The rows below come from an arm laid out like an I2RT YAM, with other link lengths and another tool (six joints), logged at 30 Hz.
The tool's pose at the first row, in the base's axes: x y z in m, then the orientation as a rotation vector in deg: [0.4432 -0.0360 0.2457 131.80 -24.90 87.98]
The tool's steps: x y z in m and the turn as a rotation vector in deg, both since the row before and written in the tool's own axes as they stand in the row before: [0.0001 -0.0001 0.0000 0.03 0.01 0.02]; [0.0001 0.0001 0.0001 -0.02 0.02 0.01]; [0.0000 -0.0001 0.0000 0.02 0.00 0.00]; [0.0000 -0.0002 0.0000 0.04 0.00 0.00]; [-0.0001 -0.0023 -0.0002 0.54 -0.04 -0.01]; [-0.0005 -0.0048 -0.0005 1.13 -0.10 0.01]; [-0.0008 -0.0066 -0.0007 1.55 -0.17 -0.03]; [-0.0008 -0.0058 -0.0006 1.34 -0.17 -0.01]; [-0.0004 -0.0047 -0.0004 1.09 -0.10 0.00]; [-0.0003 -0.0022 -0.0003 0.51 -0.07 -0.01]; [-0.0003 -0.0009 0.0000 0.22 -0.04 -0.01]
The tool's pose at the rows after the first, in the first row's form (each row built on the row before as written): [0.4433 -0.0359 0.2458 131.82 -24.90 88.02]; [0.4434 -0.0360 0.2459 131.79 -24.92 88.04]; [0.4434 -0.0359 0.2459 131.81 -24.91 88.05]; [0.4435 -0.0357 0.2459 131.84 -24.88 88.07]; [0.4443 -0.0335 0.2456 132.28 -24.51 88.32]; [0.4457 -0.0289 0.2448 133.22 -23.78 88.85]; [0.4475 -0.0226 0.2437 134.52 -22.72 89.51]; [0.4489 -0.0170 0.2427 135.67 -21.81 90.06]; [0.4501 -0.0125 0.2421 136.57 -21.07 90.55]; [0.4505 -0.0103 0.2418 137.01 -20.71 90.75]; [0.4507 -0.0094 0.2415 137.21 -20.55 90.82]
